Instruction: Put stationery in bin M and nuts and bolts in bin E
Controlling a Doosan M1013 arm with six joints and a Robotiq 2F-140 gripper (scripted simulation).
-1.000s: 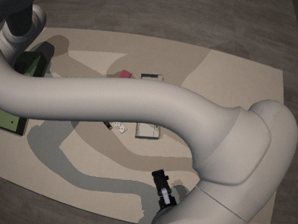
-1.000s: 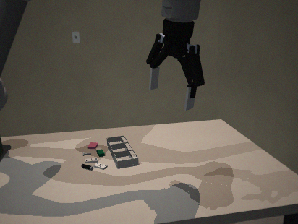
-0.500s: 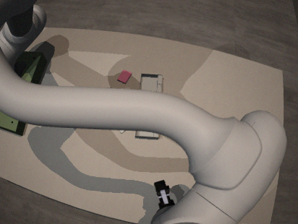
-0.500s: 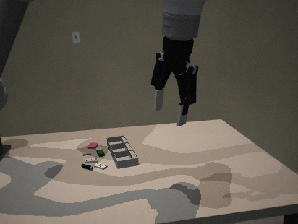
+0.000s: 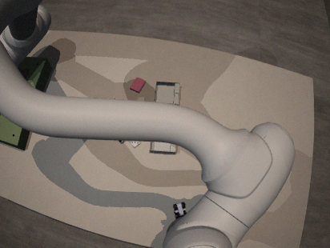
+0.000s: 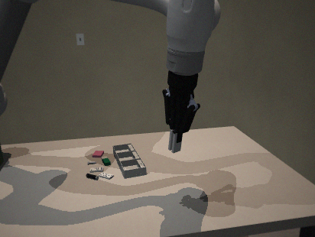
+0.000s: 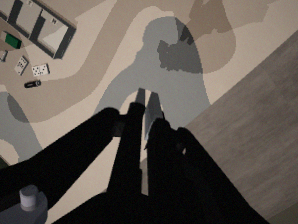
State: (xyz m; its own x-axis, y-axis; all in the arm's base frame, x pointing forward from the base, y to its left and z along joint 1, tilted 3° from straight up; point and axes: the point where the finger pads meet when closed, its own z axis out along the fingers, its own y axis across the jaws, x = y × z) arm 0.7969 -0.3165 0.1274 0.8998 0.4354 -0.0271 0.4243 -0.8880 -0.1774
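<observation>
My gripper is now 120 mm past the grey three-compartment bin row, 350 mm to the right of it and 210 mm above it. The rest, counted from my hand: green eraser (210 mm behind, 380 mm to the left, 220 mm below); grey bolt (270 mm behind, 370 mm to the left, 220 mm below); small black cylinder (260 mm behind, 250 mm to the left, 220 mm below).
</observation>
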